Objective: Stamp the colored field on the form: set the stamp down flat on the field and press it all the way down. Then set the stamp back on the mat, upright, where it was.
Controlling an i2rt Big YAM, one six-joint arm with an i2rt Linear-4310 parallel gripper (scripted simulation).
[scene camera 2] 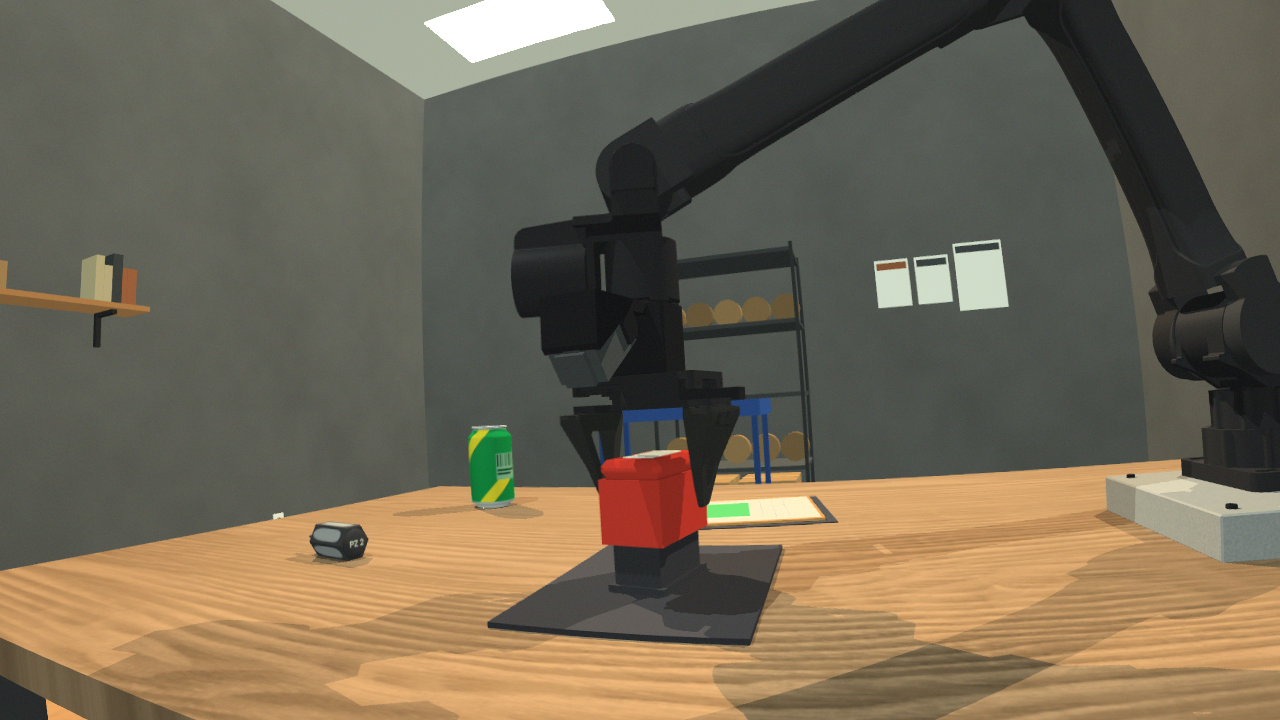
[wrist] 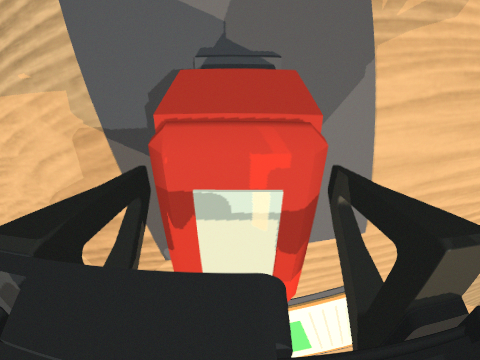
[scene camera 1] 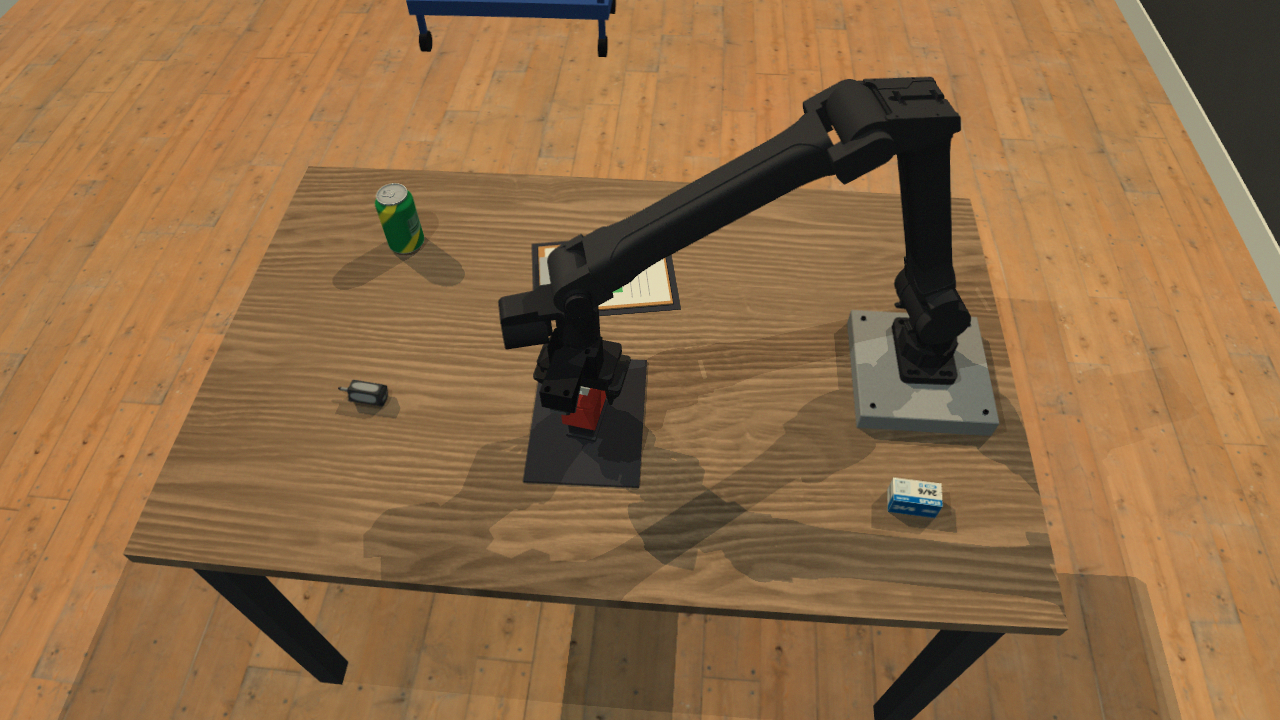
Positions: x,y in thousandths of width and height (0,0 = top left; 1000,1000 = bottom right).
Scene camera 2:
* my gripper: 511,702
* small black object: 269,752
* form: 625,709
